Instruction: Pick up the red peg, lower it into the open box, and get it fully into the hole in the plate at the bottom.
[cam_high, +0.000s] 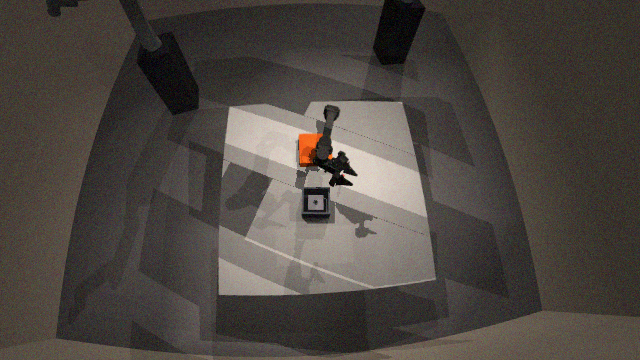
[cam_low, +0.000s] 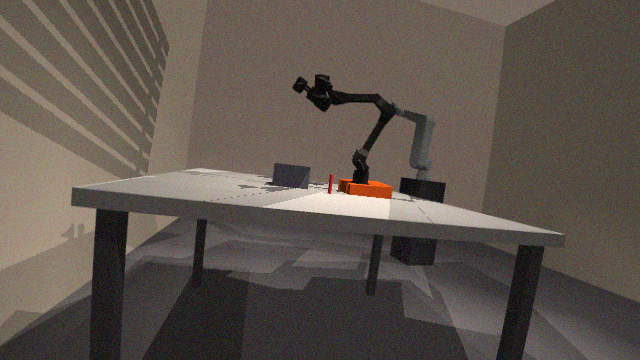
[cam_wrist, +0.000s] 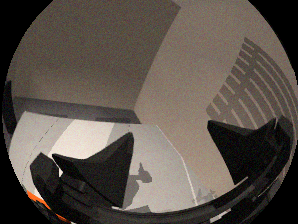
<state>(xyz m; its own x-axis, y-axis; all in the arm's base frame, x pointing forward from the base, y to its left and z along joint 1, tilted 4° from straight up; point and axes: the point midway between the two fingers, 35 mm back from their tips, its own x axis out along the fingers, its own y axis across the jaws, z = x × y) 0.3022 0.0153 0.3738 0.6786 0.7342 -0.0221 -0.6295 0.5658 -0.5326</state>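
Right now the red peg is 160 mm behind my gripper tip, 30 mm to the left of it and 360 mm below it. From my gripper tip the other things lie so: grey box (40 mm behind, 170 mm to the right, 380 mm below); then plate (40 mm behind, 170 mm to the right, 360 mm below).
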